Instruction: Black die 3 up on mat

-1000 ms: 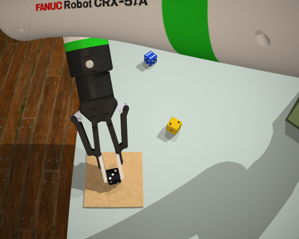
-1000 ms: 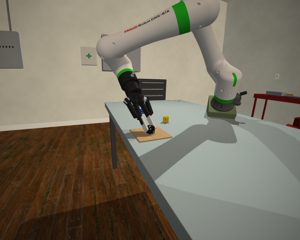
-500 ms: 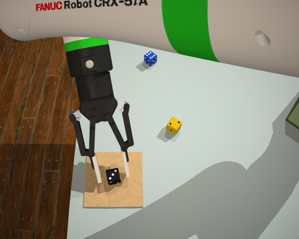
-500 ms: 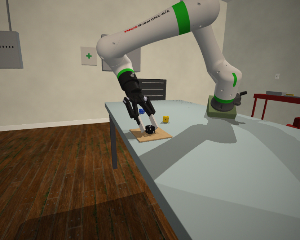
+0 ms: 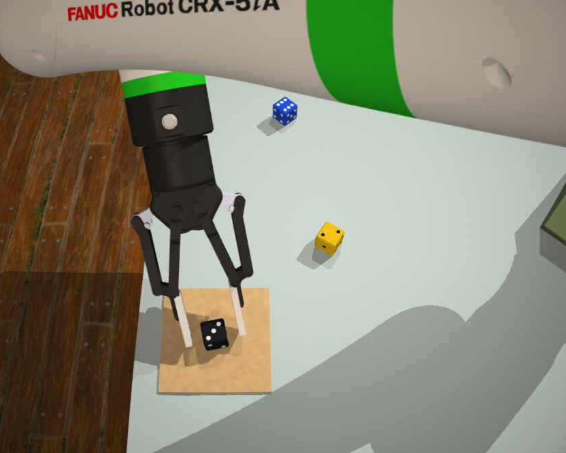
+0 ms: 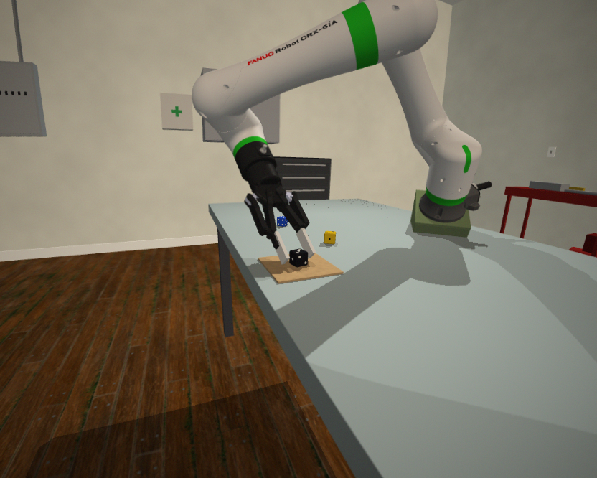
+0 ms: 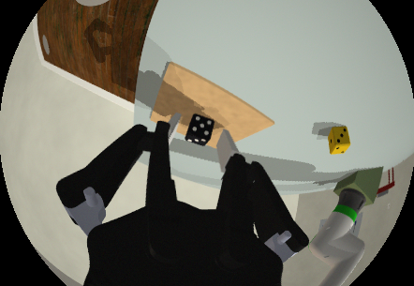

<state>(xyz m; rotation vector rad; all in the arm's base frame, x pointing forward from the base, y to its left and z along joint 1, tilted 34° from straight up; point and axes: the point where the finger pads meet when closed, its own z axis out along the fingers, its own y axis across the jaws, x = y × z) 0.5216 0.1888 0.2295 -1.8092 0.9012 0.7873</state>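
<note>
Now: hand 2 cm to the right of the black die, 2 cm above it and 1 cm past it. Round my hand: yellow die 16 cm to the right, 12 cm behind, 2 cm below; then blue die 37 cm to the right, 2 cm below; then tan mat 4 cm below, 2 cm to the left, 1 cm behind.
</note>
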